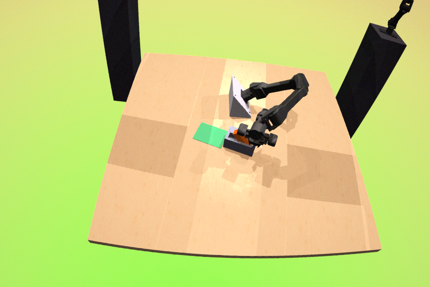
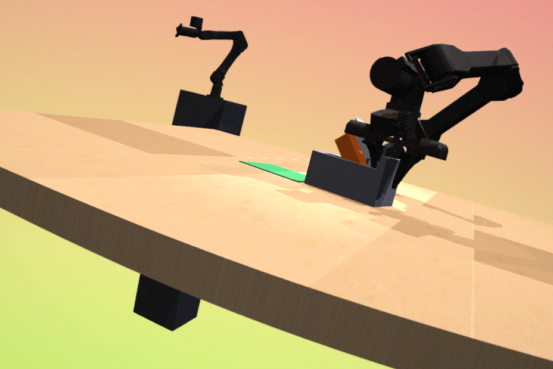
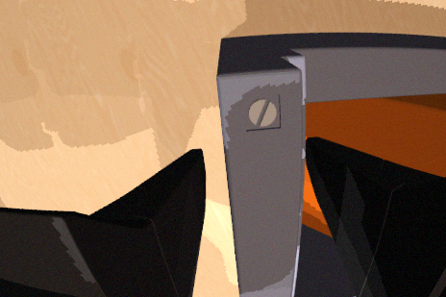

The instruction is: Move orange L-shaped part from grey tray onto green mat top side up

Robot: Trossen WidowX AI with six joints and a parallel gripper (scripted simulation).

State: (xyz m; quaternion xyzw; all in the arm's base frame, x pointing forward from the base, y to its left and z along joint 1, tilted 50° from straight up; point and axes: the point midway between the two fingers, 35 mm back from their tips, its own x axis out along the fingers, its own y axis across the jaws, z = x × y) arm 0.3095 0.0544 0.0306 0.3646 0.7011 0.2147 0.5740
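Right now the orange L-shaped part is 2 cm behind my gripper tip, 5 cm to the right of it and 1 cm above it. From my gripper tip the other things lie so: green mat: 7 cm behind, 21 cm to the right, 5 cm below.
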